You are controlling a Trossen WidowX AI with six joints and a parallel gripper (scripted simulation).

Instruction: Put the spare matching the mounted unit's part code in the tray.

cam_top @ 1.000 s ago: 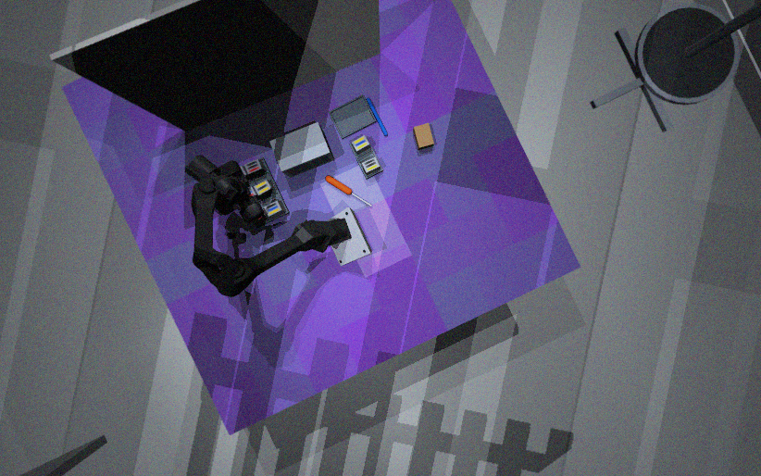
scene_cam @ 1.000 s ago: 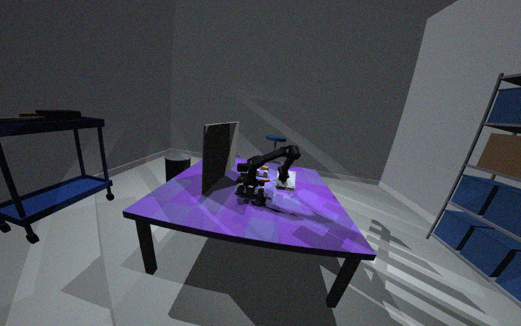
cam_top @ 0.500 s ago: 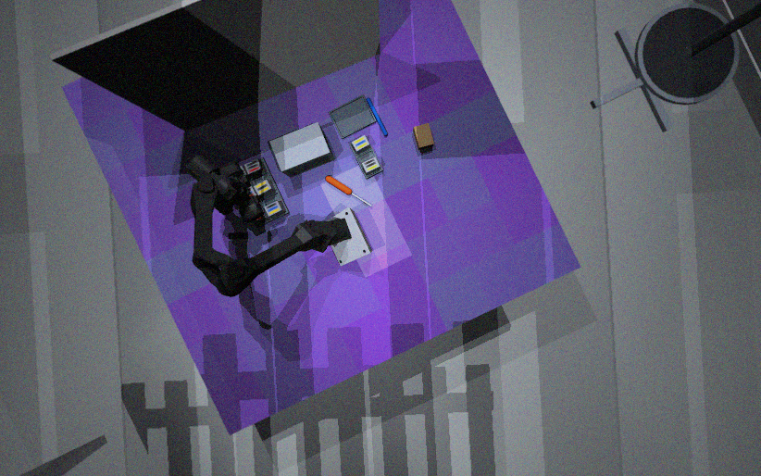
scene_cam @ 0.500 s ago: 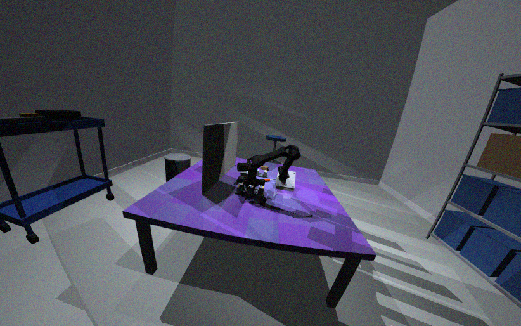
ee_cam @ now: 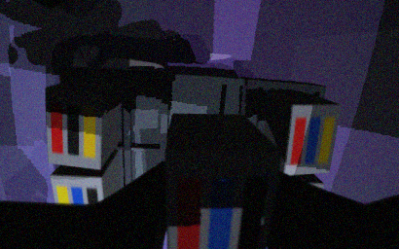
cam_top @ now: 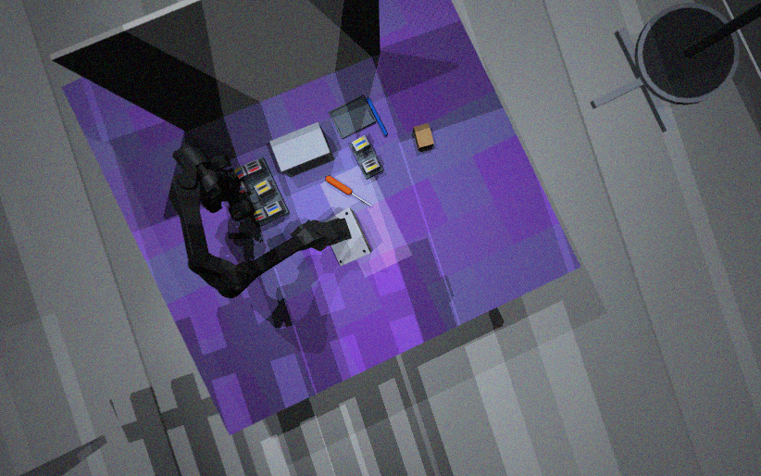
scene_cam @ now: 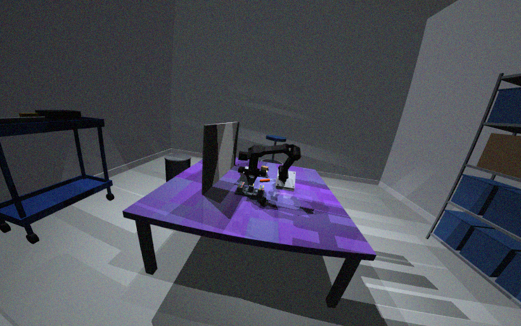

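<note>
My gripper tip is now 400 mm to the left of the grey tray, 140 mm short of it and 90 mm above it. The rest, counted from my gripper tip: blue pen (470 mm to the right, 110 mm ahead, 80 mm below); tall grey panel (300 mm ahead, 200 mm to the right, 130 mm above); grey mounted unit (200 mm to the right, 70 mm ahead, 40 mm below).
</note>
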